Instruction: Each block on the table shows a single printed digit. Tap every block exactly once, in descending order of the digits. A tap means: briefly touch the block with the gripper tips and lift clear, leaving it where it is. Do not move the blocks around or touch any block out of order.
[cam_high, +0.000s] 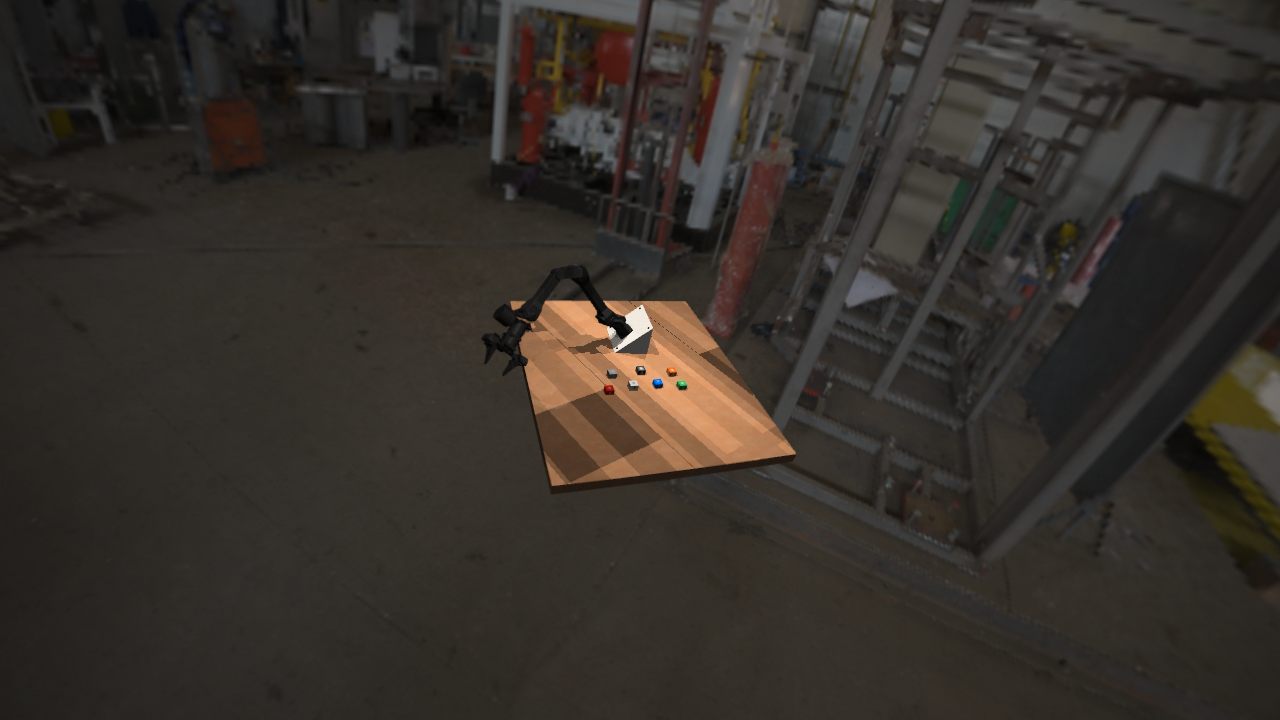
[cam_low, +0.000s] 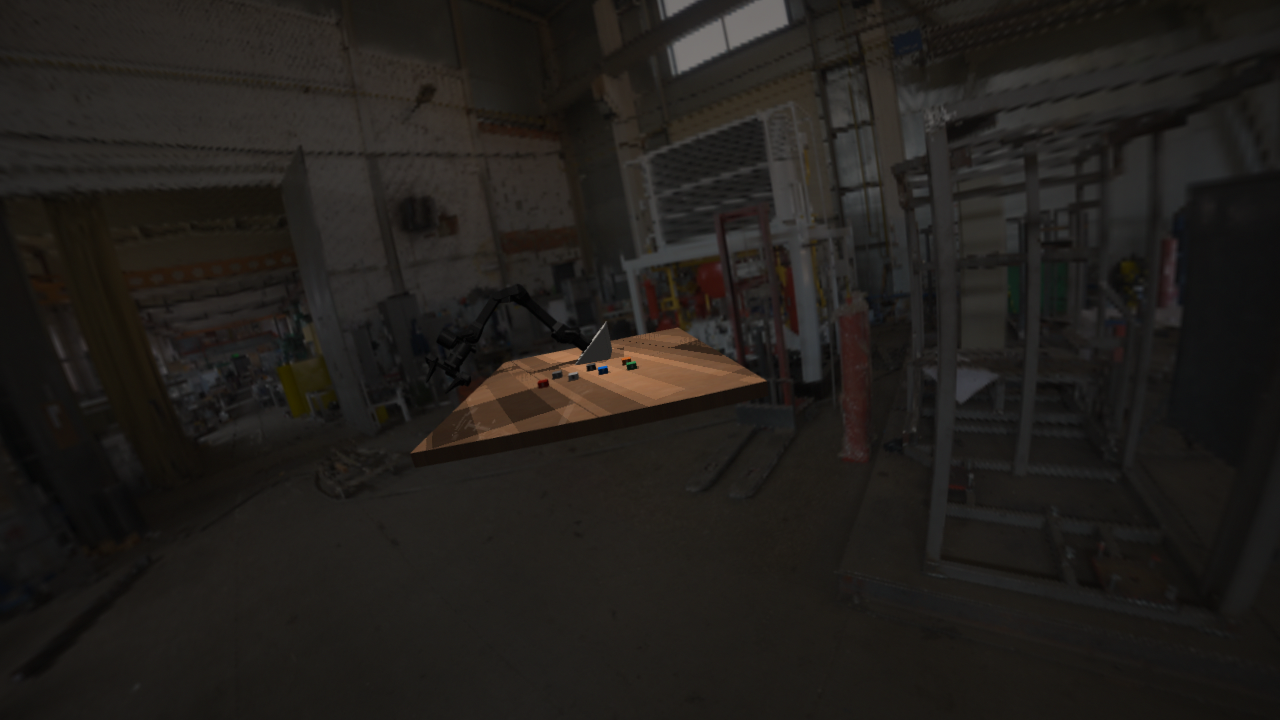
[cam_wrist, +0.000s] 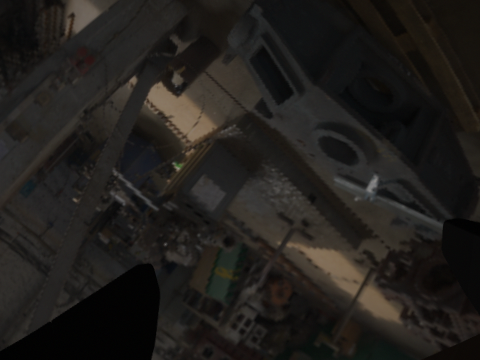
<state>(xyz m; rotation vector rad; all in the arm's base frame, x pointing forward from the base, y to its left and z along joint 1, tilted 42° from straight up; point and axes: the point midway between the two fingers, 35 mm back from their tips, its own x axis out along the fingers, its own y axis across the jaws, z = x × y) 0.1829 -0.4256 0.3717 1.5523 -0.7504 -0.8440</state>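
Right now my gripper tip is 580 mm to the right of the black block, 40 mm above it and 20 mm short of it. Round my gripper tip: grey block: 460 mm to the left, 40 mm below, 30 mm ahead; then white block: 520 mm to the left, 110 mm ahead, 40 mm below; then red block: 410 mm to the left, 120 mm ahead, 40 mm below.
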